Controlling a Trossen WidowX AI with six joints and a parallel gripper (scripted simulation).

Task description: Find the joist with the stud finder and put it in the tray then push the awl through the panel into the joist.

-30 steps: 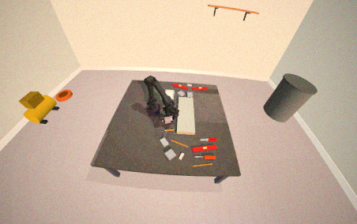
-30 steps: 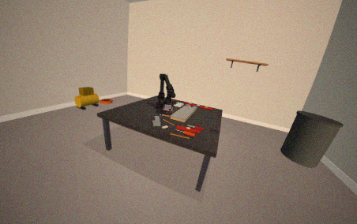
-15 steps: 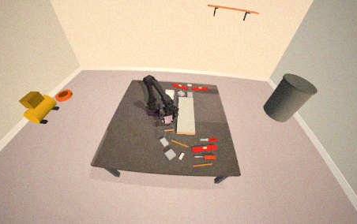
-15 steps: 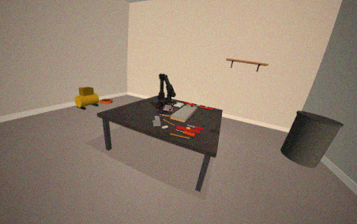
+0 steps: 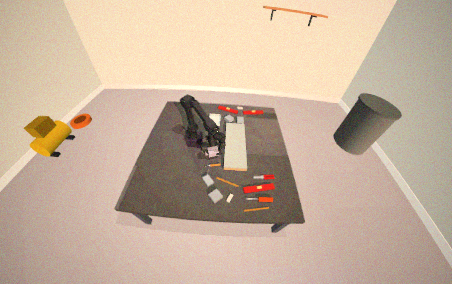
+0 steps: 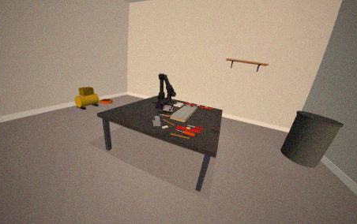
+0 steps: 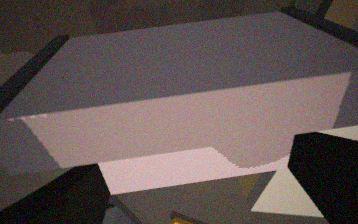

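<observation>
My gripper tip is now 1 cm short of the stud finder and 1 cm to the right of it. Also, from my gripper tip: white tray: 50 cm to the left, 6 cm below; then awl: 2 cm behind, 6 cm to the right, 7 cm below.
</observation>
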